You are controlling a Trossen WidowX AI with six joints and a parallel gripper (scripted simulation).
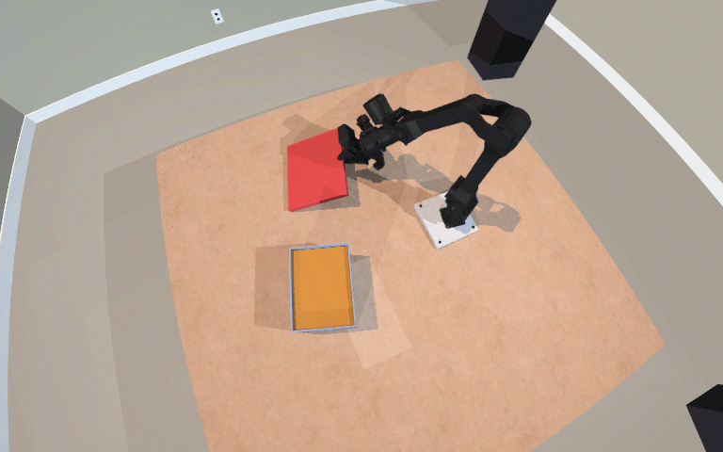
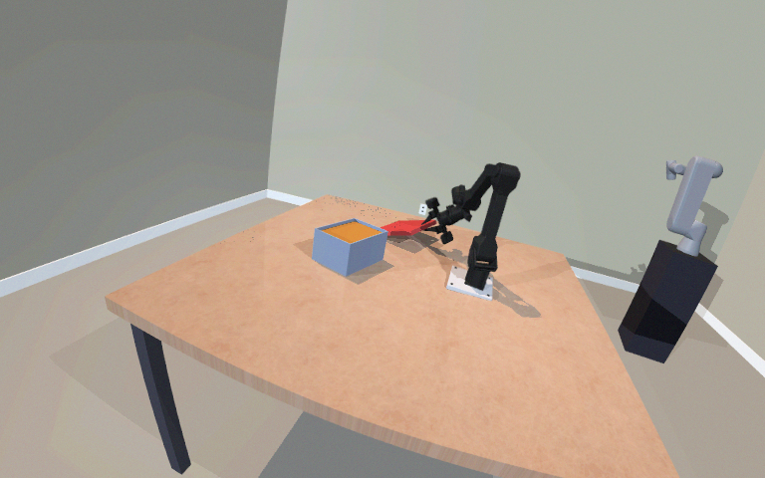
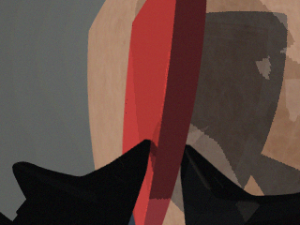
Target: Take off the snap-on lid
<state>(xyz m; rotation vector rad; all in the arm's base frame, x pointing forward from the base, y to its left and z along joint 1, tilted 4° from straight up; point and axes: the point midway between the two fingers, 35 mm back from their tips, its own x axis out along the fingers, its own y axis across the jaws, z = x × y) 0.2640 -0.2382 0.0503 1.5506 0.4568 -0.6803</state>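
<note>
The red lid lies 8 cm ahead of my gripper tip, 2 cm below it and 1 cm to the right of it. The rest, counted from my gripper tip: blue-grey storage box: 36 cm to the left, 13 cm ahead, 1 cm below.
</note>
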